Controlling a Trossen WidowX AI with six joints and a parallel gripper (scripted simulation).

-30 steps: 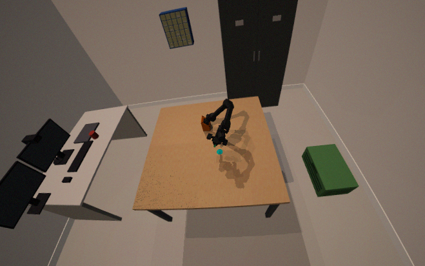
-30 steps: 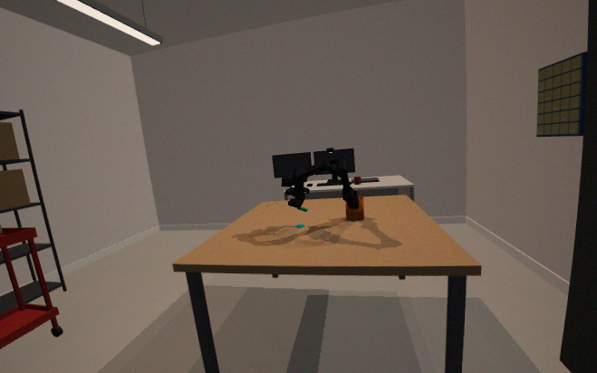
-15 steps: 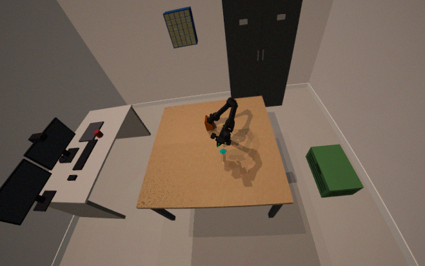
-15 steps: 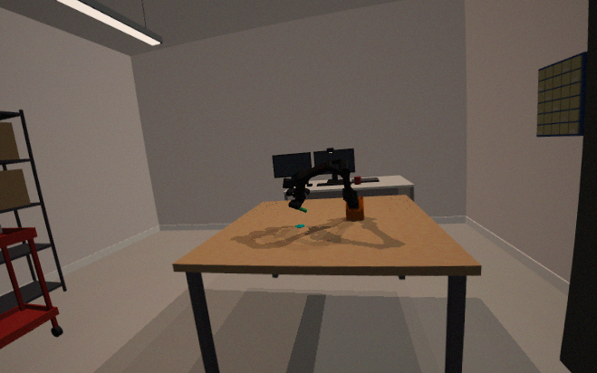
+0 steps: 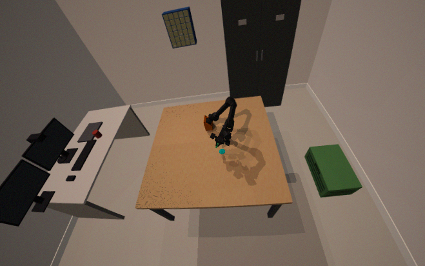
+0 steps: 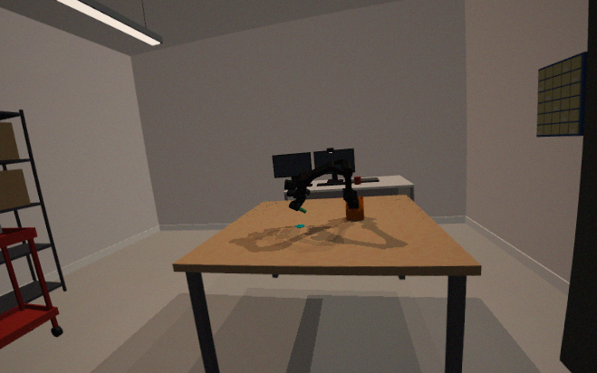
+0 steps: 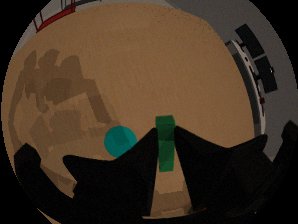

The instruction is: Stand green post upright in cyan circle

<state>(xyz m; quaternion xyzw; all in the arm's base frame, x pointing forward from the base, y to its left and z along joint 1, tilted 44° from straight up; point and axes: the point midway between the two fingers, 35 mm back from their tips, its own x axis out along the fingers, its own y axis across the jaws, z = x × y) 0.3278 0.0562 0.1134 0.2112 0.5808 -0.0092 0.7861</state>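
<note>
My gripper tip is 110 mm above the cyan circle, 40 mm to the right of it and 10 mm past it. From my gripper tip the other things lie so: green post: 20 mm behind, 10 mm below.
</note>
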